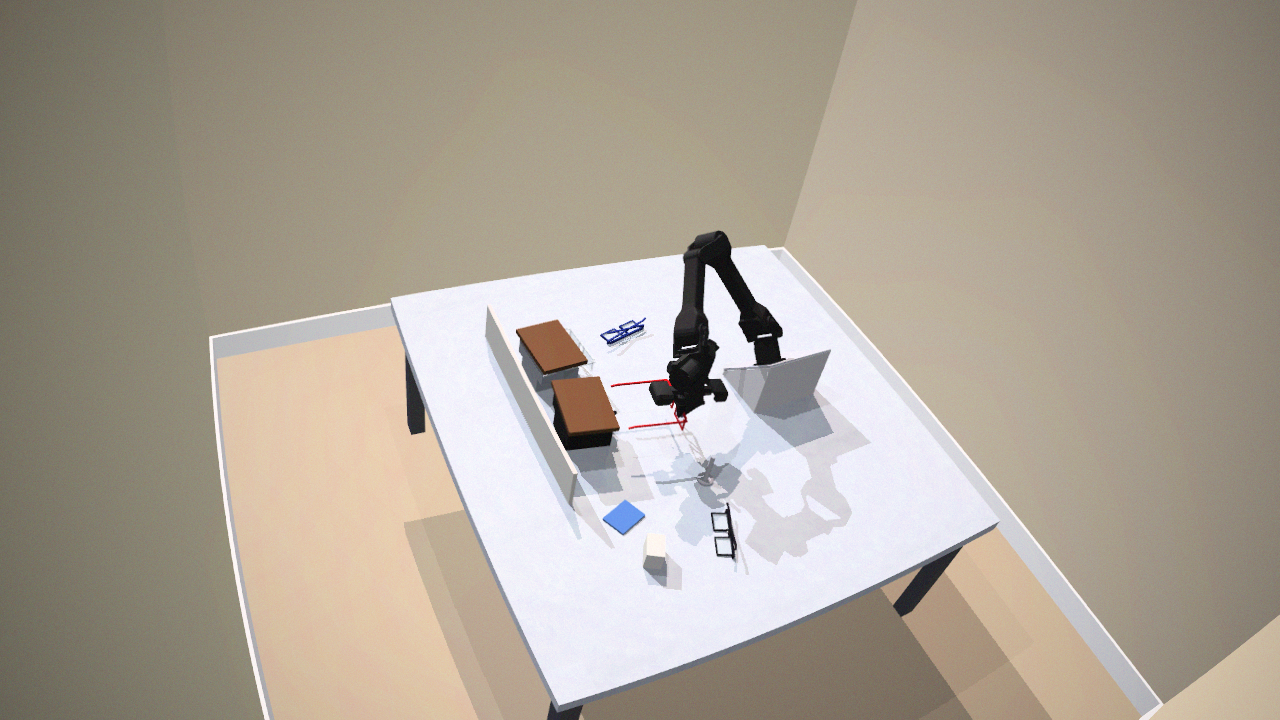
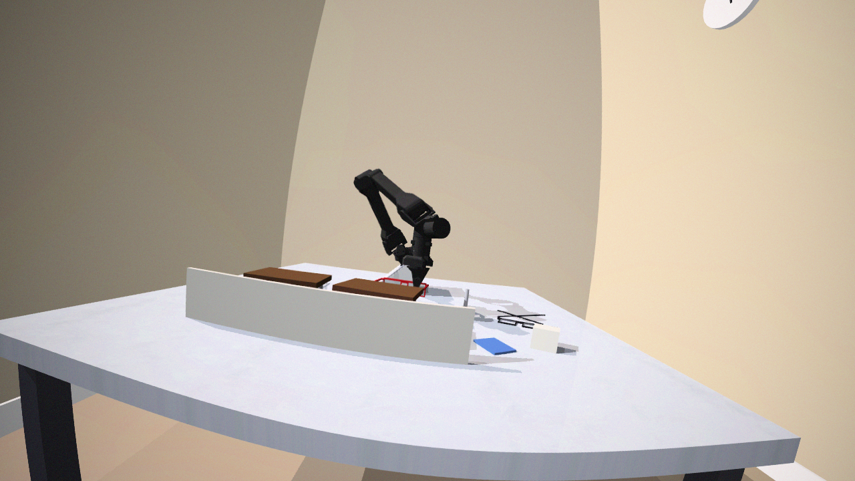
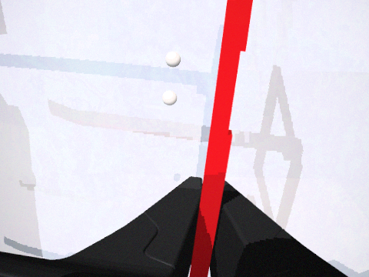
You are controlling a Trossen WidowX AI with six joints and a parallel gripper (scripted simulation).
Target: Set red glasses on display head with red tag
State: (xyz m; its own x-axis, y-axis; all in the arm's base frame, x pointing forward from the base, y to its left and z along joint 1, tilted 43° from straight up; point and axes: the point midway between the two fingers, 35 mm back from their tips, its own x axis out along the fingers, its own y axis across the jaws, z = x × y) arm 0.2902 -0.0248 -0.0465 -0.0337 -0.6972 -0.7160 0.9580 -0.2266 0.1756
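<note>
Now: gripper tip 190 mm short of the dark head, 90 mm to the left of it and 10 mm above it. From my gripper tip the other things lie so: blue card (260 mm ahead, 160 mm to the left, 60 mm below); grey head (310 mm to the right, 150 mm ahead, 10 mm below); grey peg stand (150 mm to the left, 40 mm below, 20 mm ahead).
</note>
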